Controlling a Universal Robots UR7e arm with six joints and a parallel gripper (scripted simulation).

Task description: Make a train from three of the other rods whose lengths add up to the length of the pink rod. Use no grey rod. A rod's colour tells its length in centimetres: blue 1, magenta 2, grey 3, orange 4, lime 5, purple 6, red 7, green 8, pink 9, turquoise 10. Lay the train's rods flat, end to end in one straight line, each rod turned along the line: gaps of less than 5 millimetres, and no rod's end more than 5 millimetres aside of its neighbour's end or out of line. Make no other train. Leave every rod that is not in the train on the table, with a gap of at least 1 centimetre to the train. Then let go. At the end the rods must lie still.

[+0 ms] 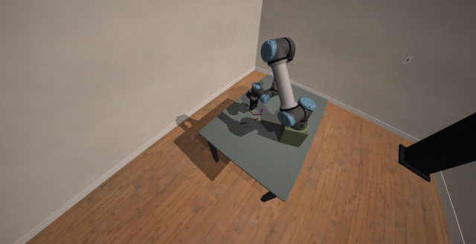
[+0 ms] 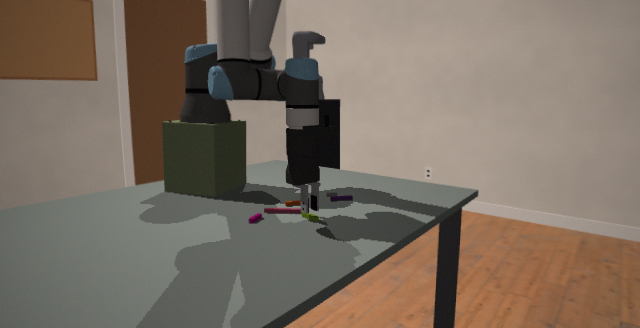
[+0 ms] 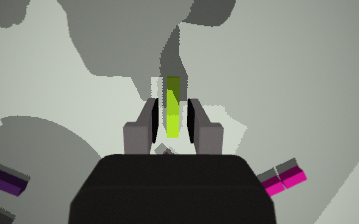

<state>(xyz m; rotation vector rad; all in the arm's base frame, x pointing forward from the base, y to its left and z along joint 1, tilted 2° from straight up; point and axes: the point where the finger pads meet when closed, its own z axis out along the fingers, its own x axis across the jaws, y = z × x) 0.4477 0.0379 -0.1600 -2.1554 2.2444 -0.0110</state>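
Now: hand 3 cm above the lime rod. Also, from my hand: pink rod (8 cm behind, 3 cm below, 2 cm to the right); purple rod (17 cm to the left, 6 cm behind, 3 cm below); orange rod (11 cm behind, 4 cm to the left, 3 cm below).
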